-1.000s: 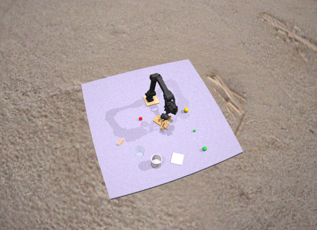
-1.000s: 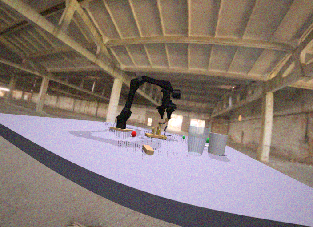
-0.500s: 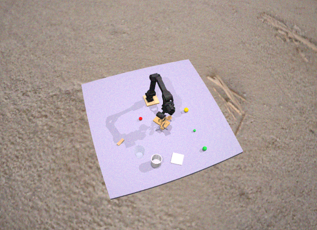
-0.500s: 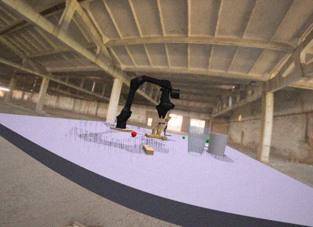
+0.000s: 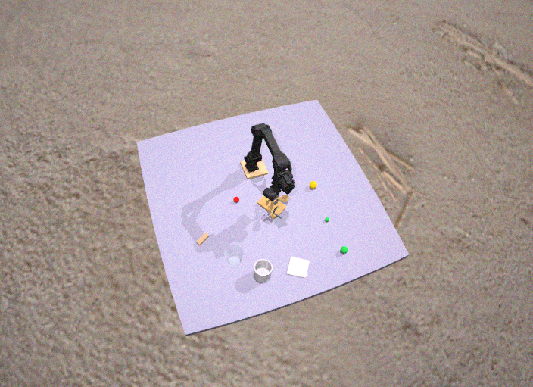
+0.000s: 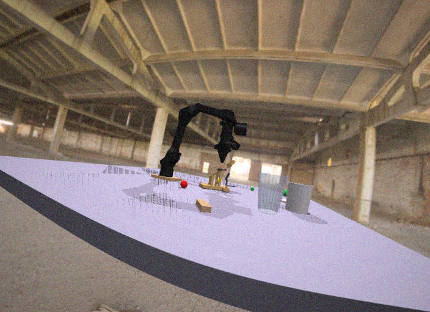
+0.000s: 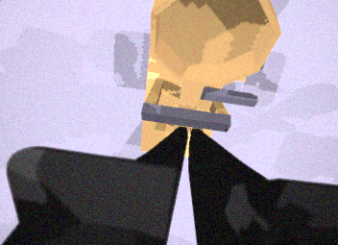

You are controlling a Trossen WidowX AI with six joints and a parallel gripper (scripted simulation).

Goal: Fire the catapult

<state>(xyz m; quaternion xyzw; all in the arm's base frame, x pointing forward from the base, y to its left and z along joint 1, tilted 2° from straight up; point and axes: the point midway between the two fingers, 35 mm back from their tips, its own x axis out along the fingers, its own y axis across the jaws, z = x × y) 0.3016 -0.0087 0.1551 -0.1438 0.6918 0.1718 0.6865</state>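
My gripper tip is now 20 mm short of the wooden catapult, 10 mm to the left of it and 70 mm above it. The rest, counted from my gripper tip: white square pad (370 mm ahead, 60 mm to the right, 140 mm below); red ball (130 mm behind, 170 mm to the right, 120 mm below); yellow ball (30 mm behind, 270 mm to the left, 120 mm below).
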